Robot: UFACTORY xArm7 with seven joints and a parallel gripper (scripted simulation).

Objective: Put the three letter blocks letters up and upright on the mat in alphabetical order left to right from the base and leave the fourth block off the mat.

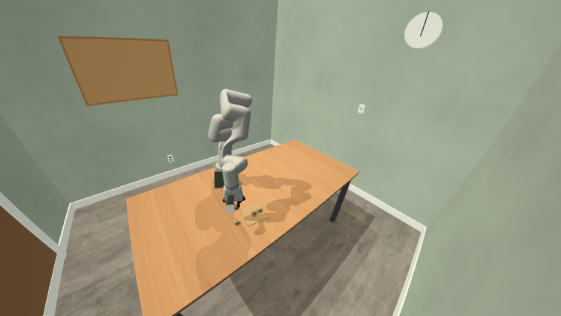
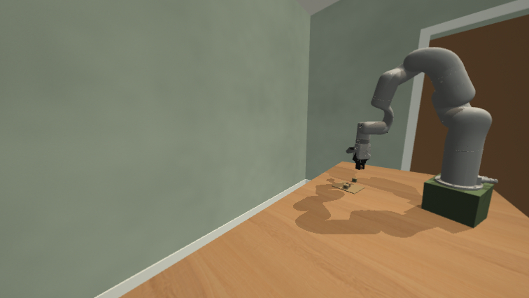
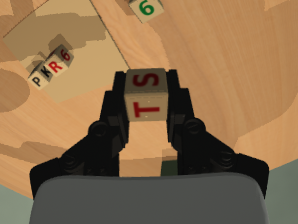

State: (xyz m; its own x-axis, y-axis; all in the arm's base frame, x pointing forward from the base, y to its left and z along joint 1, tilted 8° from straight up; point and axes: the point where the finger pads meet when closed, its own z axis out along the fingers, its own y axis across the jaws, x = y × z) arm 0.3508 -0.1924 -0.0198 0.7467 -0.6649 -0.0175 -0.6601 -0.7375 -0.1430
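The tan mat is 12 cm below my hand, 10 cm to the left of it and 5 cm ahead of it. Also, from my hand: green-topped block 11 cm below, 2 cm to the right, 2 cm ahead.
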